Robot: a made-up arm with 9 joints. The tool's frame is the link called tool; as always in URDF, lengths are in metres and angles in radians.
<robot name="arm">
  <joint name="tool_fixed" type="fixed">
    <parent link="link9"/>
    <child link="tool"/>
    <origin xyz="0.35 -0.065 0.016"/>
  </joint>
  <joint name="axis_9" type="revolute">
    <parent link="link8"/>
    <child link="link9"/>
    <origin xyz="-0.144 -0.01 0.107"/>
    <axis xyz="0 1 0"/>
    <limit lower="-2.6" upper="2.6" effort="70" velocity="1"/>
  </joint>
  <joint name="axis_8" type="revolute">
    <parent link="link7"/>
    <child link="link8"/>
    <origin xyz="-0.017 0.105 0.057"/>
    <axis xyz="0 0 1"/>
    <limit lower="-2.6" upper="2.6" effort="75" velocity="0.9"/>
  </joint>
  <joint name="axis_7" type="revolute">
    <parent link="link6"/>
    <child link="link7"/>
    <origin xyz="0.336 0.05 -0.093"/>
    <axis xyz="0 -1 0"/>
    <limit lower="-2.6" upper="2.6" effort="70" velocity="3.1"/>
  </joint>
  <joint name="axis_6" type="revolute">
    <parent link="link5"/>
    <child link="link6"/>
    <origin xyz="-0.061 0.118 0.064"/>
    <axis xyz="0 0 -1"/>
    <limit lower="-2.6" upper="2.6" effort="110" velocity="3"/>
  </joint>
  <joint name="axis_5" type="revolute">
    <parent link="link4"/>
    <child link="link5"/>
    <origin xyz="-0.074 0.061 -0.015"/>
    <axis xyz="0 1 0"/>
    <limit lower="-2.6" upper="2.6" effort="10" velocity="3.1"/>
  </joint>
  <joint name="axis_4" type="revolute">
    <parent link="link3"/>
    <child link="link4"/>
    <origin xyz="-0.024 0 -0.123"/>
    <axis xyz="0 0 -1"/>
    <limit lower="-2.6" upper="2.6" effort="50" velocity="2.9"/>
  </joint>
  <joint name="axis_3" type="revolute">
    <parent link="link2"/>
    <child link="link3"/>
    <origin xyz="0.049 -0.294 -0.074"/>
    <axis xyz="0 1 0"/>
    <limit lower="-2.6" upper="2.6" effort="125" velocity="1"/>
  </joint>
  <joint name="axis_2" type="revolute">
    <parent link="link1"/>
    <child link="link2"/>
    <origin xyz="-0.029 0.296 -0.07"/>
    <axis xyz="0 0 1"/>
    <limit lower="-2.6" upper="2.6" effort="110" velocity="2.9"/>
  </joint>
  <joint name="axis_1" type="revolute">
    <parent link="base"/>
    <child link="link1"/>
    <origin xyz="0 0 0.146"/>
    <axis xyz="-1 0 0"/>
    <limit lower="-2.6" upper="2.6" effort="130" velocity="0.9"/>
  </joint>
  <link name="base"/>
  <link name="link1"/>
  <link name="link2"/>
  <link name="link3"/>
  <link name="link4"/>
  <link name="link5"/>
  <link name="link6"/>
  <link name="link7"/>
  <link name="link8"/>
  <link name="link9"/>
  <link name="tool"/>
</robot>
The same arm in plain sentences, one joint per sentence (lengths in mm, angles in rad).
The arm has nine revolute joints in a row. What follows holds with every joint at zero, and every direction is one of the base frame's.
The first joint sits 146.0 mm along +z from the base frame's origin and rotates about -x, from -2.6000 to 2.6000 rad.
The second joint sits 29.0 mm along -x and 296.0 mm along +y and 70.0 mm along -z from the first joint and rotates about +z, from -2.6000 to 2.6000 rad.
The third joint sits 49.0 mm along +x and 294.0 mm along -y and 74.0 mm along -z from the second joint and rotates about +y, from -2.6000 to 2.6000 rad.
The fourth joint sits 24.0 mm along -x and 123.0 mm along -z from the third joint and rotates about -z, from -2.6000 to 2.6000 rad.
The fifth joint sits 74.0 mm along -x and 61.0 mm along +y and 15.0 mm along -z from the fourth joint and rotates about +y, from -2.6000 to 2.6000 rad.
The sixth joint sits 61.0 mm along -x and 118.0 mm along +y and 64.0 mm along +z from the fifth joint and rotates about -z, from -2.6000 to 2.6000 rad.
The seventh joint sits 336.0 mm along +x and 50.0 mm along +y and 93.0 mm along -z from the sixth joint and rotates about -y, from -2.6000 to 2.6000 rad.
The eighth joint sits 17.0 mm along -x and 105.0 mm along +y and 57.0 mm along +z from the seventh joint and rotates about +z, from -2.6000 to 2.6000 rad.
The ninth joint sits 144.0 mm along -x and 10.0 mm along -y and 107.0 mm along +z from the eighth joint and rotates about +y, from -2.6000 to 2.6000 rad.
The tool frame, which is the frame that the pose is given for, sits 350.0 mm along +x and 65.0 mm along -y and 16.0 mm along +z from the ninth joint; its axes are parallel to the base frame's.

